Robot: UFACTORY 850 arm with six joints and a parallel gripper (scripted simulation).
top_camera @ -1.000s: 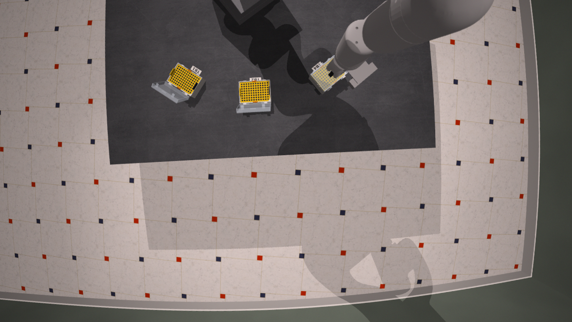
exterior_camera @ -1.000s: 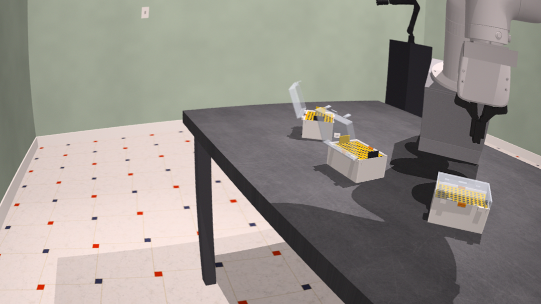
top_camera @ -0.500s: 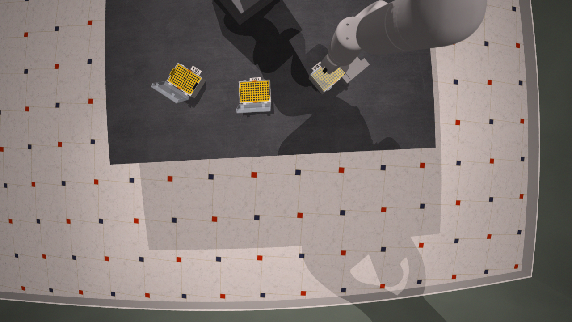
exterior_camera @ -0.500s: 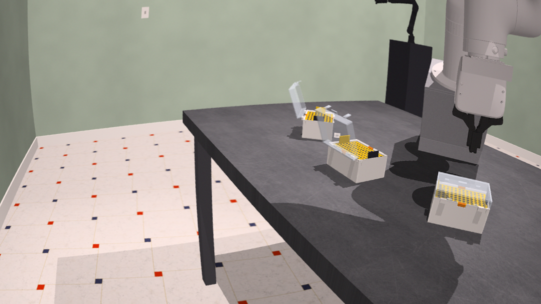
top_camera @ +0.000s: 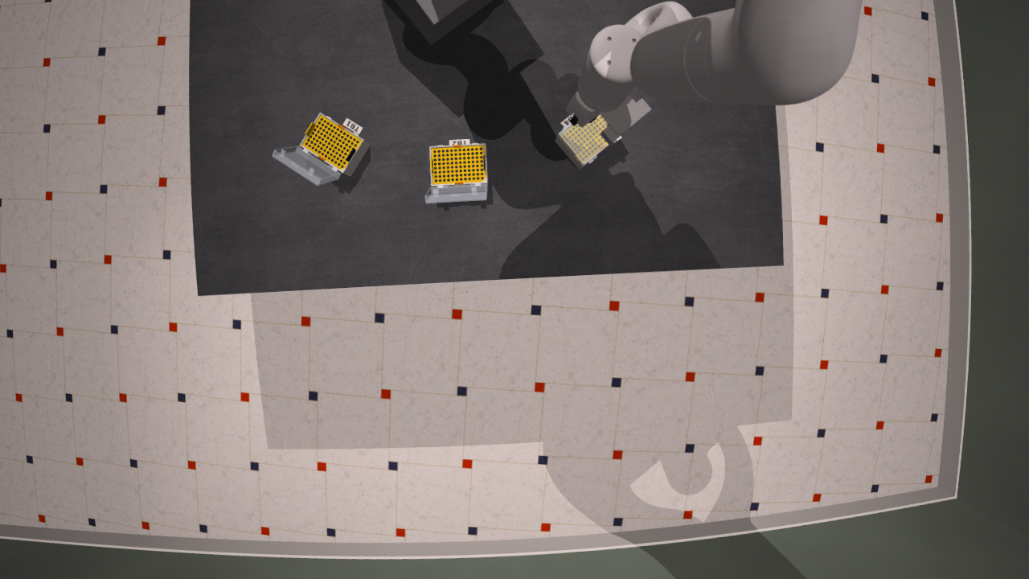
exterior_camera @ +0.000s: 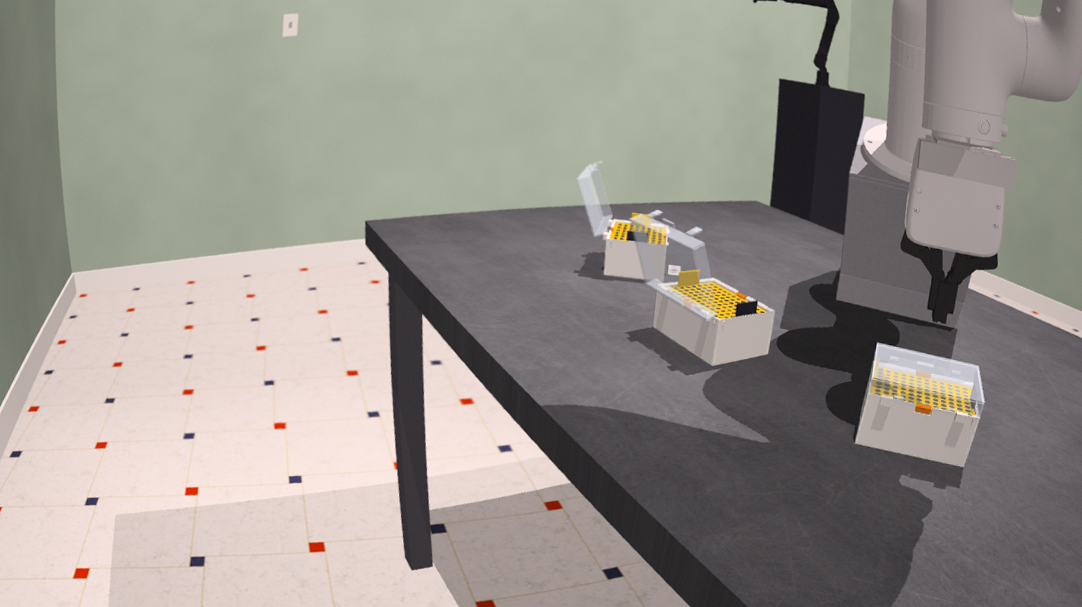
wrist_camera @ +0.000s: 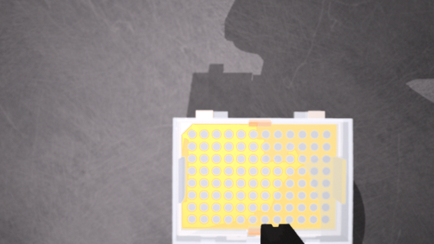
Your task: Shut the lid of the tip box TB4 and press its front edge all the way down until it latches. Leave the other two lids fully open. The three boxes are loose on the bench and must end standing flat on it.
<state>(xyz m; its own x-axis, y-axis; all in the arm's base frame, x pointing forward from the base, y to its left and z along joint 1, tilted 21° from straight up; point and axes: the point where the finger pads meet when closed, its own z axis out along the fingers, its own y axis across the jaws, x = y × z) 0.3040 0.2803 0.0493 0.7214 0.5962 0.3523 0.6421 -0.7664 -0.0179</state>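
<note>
The clear lid is 20 mm ahead of my hand, 20 mm to the left of it and 80 mm below it. The rest, counted from my hand: tip box (20 mm ahead, 20 mm to the left, 90 mm below); then label (20 mm behind, 20 mm to the right, 140 mm below).
</note>
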